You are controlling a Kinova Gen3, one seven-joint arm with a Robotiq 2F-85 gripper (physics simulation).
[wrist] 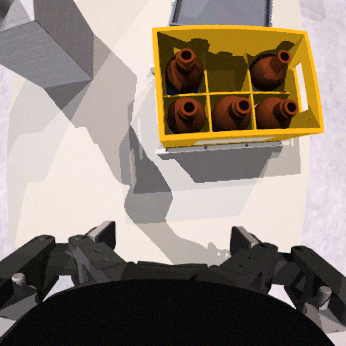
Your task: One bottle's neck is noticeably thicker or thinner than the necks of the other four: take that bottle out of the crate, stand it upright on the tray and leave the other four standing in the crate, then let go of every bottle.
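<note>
The yellow crate (241,134) is at the upper right, with five brown bottles upright in it. The back left bottle (184,75), front left bottle (185,119), front middle bottle (230,116) and front right bottle (270,112) have necks of similar width. The back right bottle (266,74) has a neck and mouth that look thinner. The back middle compartment holds no bottle. The grey tray (222,12) shows partly at the top edge, beyond the crate. My gripper (172,236) is open and empty, well apart from the crate, below it in the view.
A tall grey block (55,45) stands at the upper left, left of the crate. A grey ledge (220,148) runs along the crate's near side. The pale table top (65,185) carries several shadows.
</note>
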